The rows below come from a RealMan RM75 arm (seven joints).
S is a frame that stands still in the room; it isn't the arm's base.
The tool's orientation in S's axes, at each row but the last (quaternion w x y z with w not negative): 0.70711, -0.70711, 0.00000, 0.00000; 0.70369, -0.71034, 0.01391, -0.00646; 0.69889, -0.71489, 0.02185, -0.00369; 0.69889, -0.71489, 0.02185, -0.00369; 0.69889, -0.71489, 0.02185, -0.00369; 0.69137, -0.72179, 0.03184, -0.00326
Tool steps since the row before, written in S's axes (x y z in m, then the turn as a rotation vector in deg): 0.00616, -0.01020, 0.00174, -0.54, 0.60, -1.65; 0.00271, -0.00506, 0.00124, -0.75, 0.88, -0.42; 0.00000, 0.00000, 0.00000, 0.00, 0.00, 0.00; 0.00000, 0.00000, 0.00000, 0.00, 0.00, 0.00; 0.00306, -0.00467, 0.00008, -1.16, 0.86, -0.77; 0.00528, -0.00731, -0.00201, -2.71, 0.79, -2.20
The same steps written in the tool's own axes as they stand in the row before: 0.00616, -0.00174, -0.01020, -0.54, 1.65, 0.60; 0.00284, -0.00122, -0.00499, -0.77, 0.42, 0.86; 0.00000, 0.00000, 0.00000, 0.00, 0.00, 0.00; 0.00000, 0.00000, 0.00000, 0.00, 0.00, 0.00; 0.00322, -0.00006, -0.00456, -1.17, 0.78, 0.84; 0.00572, 0.00209, -0.00695, -2.66, 2.28, 0.75
